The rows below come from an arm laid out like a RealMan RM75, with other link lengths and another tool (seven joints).
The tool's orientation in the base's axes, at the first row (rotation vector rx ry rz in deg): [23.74 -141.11 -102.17]
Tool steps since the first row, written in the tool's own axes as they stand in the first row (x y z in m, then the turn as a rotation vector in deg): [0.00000 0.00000 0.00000 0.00 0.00 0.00]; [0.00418 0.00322 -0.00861 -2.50 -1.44 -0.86]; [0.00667 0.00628 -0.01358 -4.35 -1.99 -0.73]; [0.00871 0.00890 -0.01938 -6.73 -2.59 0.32]
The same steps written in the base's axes. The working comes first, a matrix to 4 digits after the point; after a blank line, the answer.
The tool's axes in the first row as the columns of a matrix, in the base's axes (used below as rounded here):
[-0.9609 -0.1741 -0.2151]
[-0.2587 0.2892 0.9217]
[-0.0983 0.9413 -0.3229]

[0.00000 0.00000 0.00000 0.00 0.00 0.00]; [-0.00273 -0.00809 0.00540 2.84 -0.56 -0.83]; [-0.00458 -0.01243 0.00964 4.68 -0.12 -1.21]; [-0.00575 -0.01754 0.01378 6.85 1.29 -1.88]
